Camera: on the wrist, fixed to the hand. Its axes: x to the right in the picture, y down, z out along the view.
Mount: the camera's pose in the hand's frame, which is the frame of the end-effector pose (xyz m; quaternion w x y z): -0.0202 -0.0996 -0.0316 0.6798 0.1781 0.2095 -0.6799
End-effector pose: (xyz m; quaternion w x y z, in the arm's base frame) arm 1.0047 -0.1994 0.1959 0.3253 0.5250 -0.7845 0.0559
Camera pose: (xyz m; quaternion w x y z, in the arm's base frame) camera 1.1094 -0.2140 0.1838 0.3300 0.9365 -0.0982 0.0665
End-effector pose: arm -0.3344 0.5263 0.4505 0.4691 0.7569 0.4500 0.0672
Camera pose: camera -0.4244 0.5472 0.3976 0.1355 0.2781 0.9308 -0.1948
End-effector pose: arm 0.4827 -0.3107 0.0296 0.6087 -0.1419 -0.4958 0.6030
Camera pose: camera 0.5707 -0.3381 0.0828 0.9529 0.2227 -0.1986 0.0546
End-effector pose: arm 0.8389 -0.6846 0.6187 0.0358 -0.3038 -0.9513 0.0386
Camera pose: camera 0.8009 -0.7756 0.6587 0.3040 0.4385 -0.8389 0.1077
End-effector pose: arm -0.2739 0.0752 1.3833 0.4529 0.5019 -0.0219 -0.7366
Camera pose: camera -0.3124 0.1611 1.3337 0.2777 -0.5910 -0.2900 0.6996
